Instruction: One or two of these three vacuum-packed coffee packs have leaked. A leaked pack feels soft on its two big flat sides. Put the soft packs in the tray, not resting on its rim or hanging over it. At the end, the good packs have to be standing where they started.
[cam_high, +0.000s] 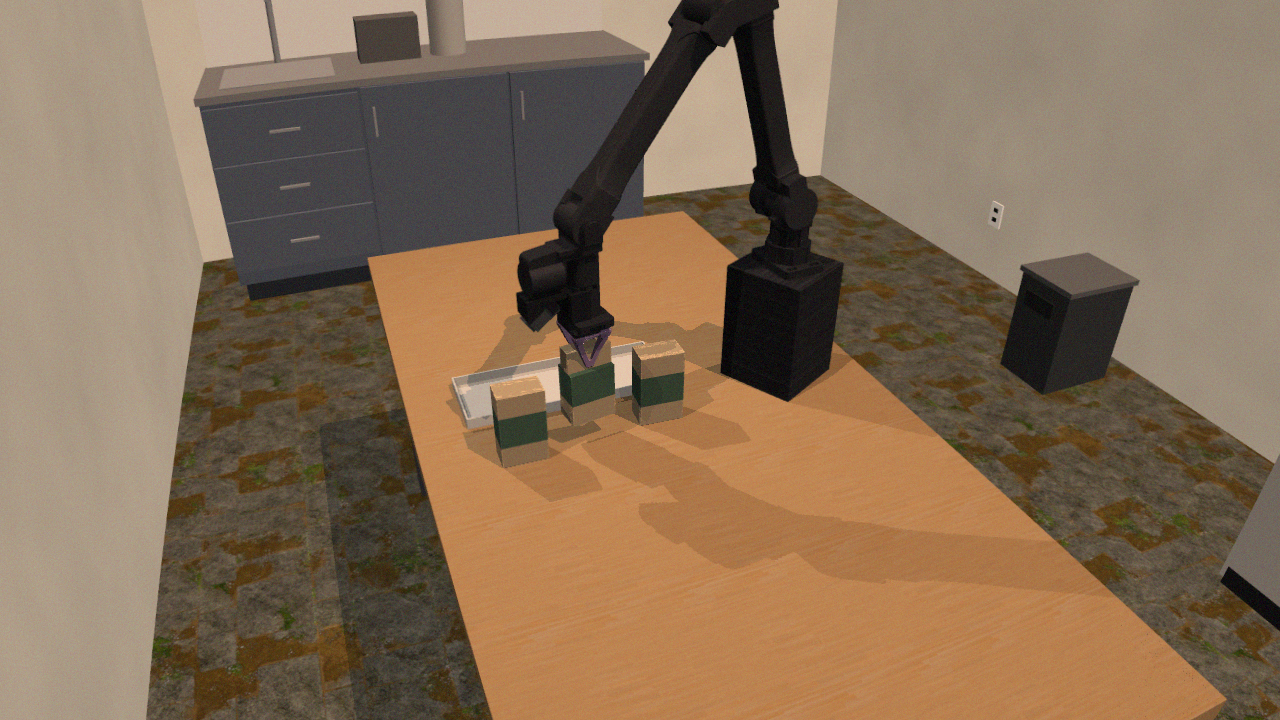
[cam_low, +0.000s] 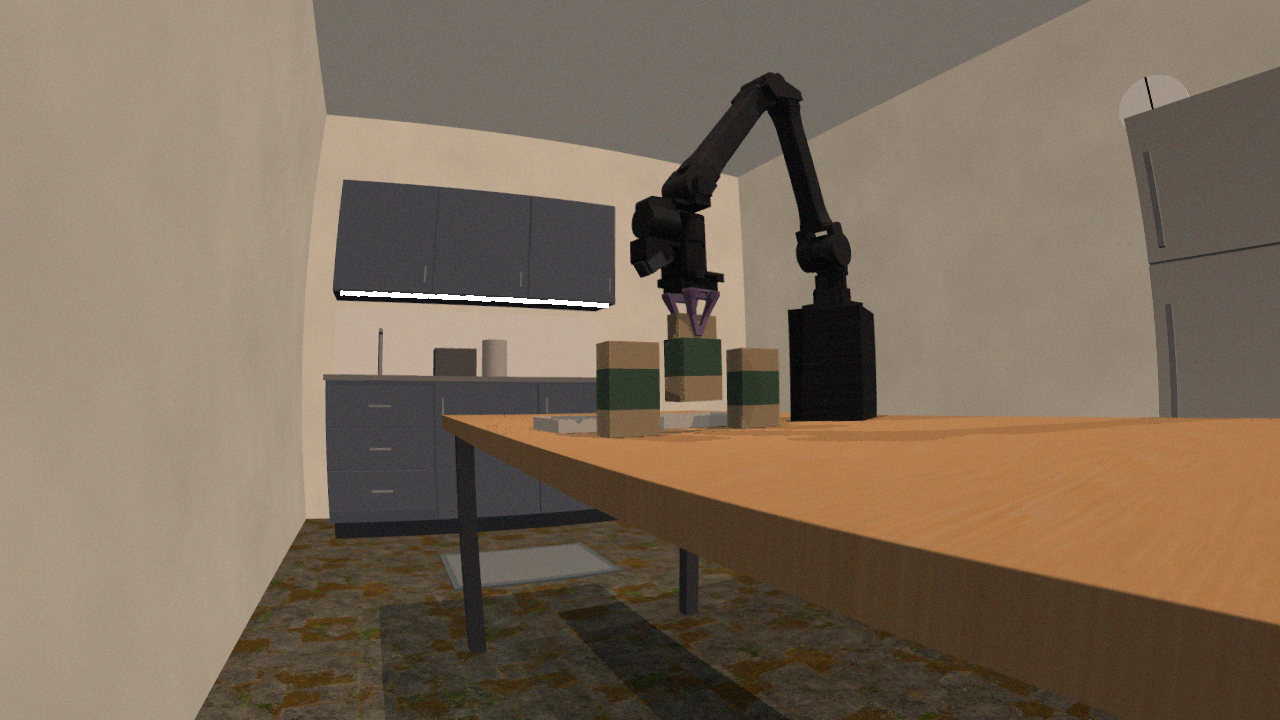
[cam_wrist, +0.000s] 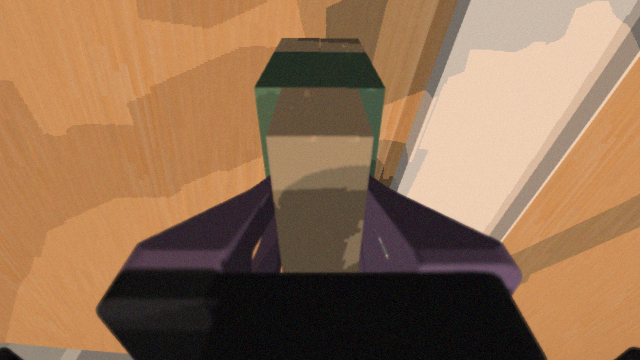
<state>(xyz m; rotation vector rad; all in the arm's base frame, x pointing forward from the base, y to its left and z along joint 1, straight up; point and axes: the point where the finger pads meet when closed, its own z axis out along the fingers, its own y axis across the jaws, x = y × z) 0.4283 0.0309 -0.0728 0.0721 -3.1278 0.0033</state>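
The white tray lies 170 mm to the right of my hand, 160 mm below it and 20 mm behind it.
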